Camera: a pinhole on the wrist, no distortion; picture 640 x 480 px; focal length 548.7 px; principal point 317.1 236.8 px. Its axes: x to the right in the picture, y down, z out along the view. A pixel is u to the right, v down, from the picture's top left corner.
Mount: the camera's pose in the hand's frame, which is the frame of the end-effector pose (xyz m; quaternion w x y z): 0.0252 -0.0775 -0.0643 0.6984 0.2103 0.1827 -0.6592
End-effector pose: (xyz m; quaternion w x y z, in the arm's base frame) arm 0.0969 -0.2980 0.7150 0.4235 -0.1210 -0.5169 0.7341
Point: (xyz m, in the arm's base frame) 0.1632 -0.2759 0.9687
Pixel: 559 281
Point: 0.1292 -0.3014 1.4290
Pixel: 580 360
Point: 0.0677 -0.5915 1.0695
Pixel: 218 96
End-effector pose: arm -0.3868 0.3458 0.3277 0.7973 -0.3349 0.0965 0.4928
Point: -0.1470 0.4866 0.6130
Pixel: 328 329
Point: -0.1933 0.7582 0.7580
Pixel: 147 406
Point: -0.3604 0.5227 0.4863
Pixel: outside the picture
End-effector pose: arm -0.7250 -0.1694 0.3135 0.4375 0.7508 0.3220 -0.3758
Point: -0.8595 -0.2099 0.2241
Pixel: 165 180
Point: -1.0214 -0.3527 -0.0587
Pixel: 294 372
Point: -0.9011 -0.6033 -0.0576
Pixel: 27 399
